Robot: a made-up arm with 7 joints. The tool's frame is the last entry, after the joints.
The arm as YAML. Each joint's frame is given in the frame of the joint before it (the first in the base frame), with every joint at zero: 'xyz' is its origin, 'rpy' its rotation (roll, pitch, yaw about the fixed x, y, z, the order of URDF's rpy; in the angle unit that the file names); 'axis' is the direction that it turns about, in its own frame. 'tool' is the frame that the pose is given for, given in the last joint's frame.
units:
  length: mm
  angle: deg
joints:
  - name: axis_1
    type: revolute
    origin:
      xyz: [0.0, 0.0, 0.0]
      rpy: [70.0, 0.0, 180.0]
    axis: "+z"
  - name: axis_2
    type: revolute
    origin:
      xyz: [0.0, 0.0, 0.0]
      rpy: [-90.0, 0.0, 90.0]
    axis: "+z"
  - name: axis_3
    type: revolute
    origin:
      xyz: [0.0, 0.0, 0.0]
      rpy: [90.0, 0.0, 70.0]
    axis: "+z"
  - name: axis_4
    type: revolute
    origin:
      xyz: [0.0, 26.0, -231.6]
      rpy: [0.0, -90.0, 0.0]
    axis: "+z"
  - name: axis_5
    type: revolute
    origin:
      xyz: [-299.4, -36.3, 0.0]
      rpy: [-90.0, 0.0, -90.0]
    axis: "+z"
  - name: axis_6
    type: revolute
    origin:
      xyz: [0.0, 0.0, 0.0]
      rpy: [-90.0, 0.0, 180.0]
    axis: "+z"
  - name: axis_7
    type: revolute
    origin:
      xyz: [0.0, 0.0, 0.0]
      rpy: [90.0, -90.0, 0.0]
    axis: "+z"
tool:
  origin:
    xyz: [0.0, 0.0, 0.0]
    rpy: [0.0, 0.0, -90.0]
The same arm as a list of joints. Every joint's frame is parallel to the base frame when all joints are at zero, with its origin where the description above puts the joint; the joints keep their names.
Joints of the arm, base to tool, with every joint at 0 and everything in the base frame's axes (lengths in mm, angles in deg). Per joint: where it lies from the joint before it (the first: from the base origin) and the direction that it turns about. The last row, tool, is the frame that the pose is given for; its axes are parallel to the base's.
axis_1: axis 0 0.9397 0.342 offset 0.0 0.0 0.0
axis_2: axis 1 0 0 offset 0.0 0.0 0.0
axis_3: axis 0 0 1 offset 0.0 0.0 0.0
axis_4: axis 0 1 0 offset 26.0 0.0 -231.6
axis_5: axis 0 0 1 offset -36.3 0.0 -299.4
axis_6: axis 0 1 0 offset 0.0 0.0 0.0
axis_7: axis 0 0 1 offset 0.0 0.0 0.0
tool: offset 0.0 0.0 0.0

